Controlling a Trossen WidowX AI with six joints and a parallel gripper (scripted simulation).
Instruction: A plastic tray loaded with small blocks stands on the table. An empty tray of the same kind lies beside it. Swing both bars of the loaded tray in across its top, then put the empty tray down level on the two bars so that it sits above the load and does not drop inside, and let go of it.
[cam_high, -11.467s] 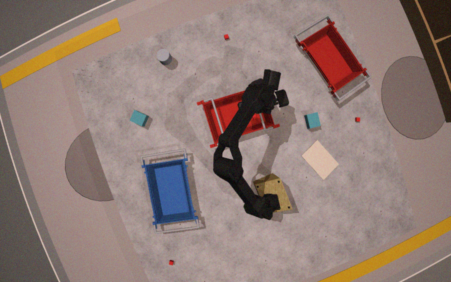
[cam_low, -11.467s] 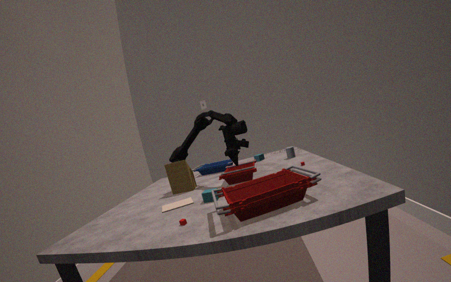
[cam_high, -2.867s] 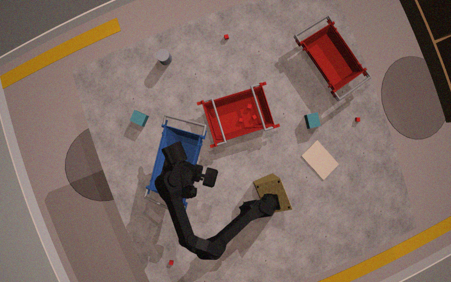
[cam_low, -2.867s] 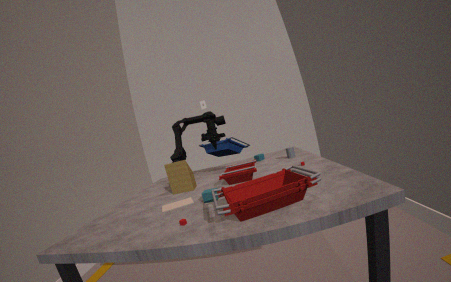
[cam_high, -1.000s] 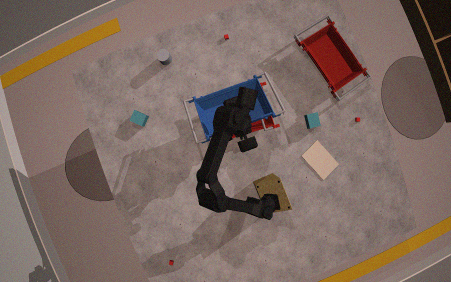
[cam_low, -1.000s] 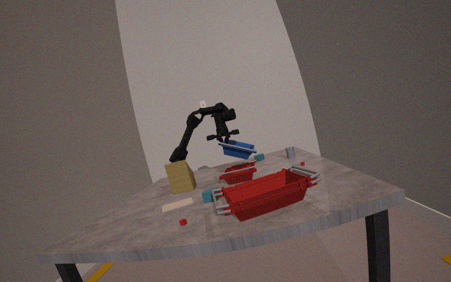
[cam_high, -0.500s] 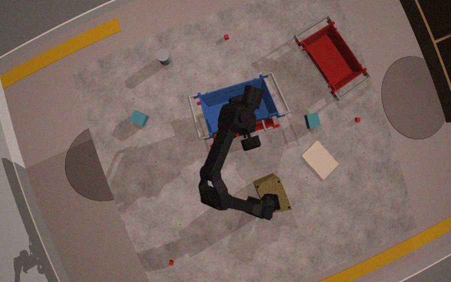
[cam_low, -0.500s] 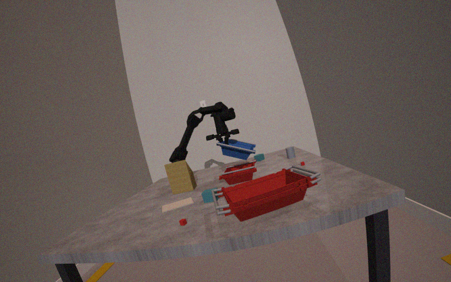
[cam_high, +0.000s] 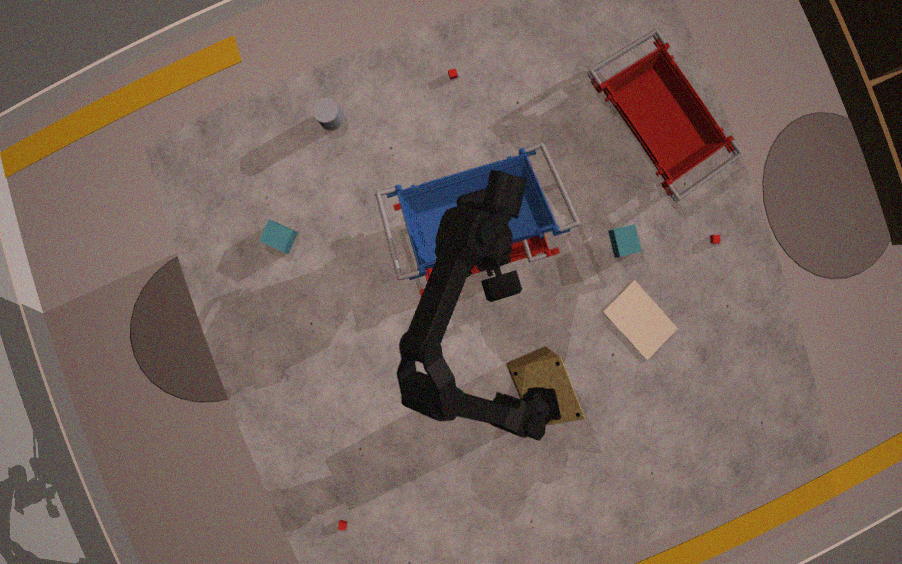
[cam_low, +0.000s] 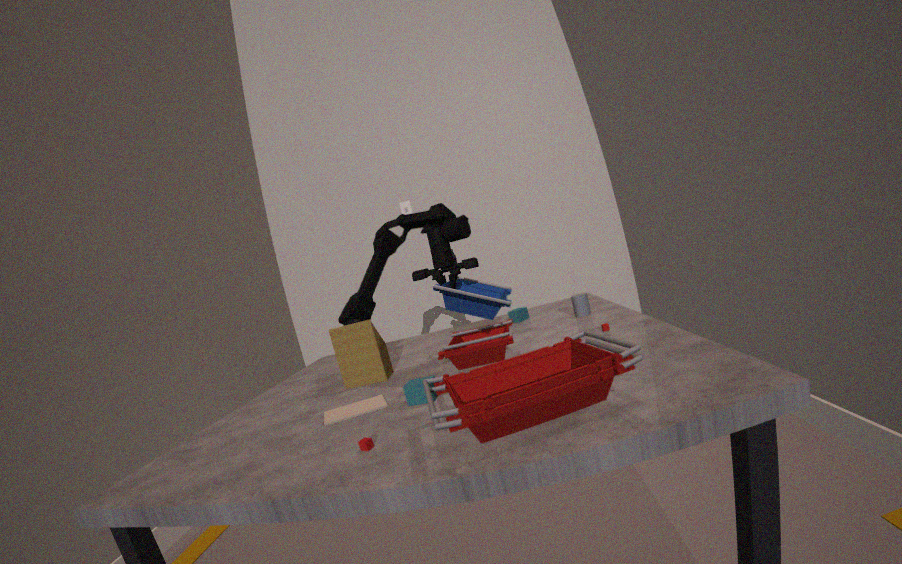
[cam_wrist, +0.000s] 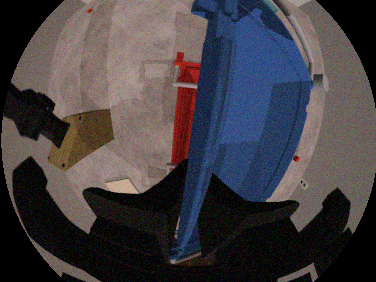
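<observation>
Right now my gripper tip is 8 cm short of the blue tray. From my gripper tip the other things lie so: beige sheet: 23 cm behind, 30 cm to the right, 18 cm below; grey cylinder: 37 cm ahead, 24 cm to the left, 14 cm below.
</observation>
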